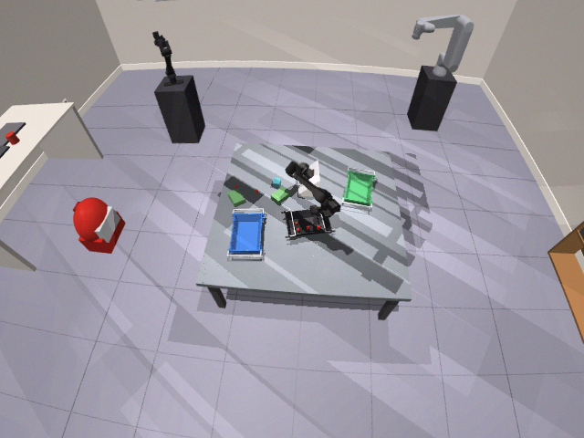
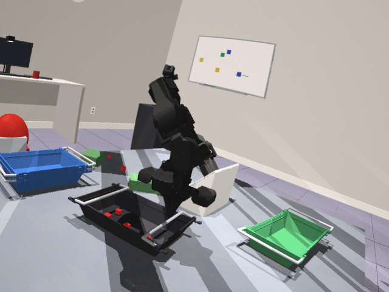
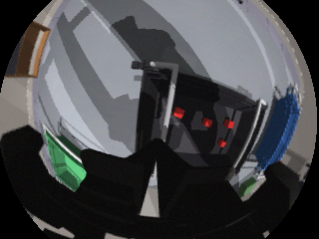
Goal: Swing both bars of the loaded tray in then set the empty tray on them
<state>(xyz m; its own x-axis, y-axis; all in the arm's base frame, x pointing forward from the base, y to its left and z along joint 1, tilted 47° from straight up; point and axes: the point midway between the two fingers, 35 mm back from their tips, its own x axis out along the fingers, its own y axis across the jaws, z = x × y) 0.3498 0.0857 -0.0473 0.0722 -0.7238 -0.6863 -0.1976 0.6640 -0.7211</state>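
Right now the green tray is 31 cm behind my gripper tip, 26 cm to the left of it and 4 cm below it. The rest, counted from my gripper tip: cyan block 35 cm behind, 34 cm to the right, 7 cm below.
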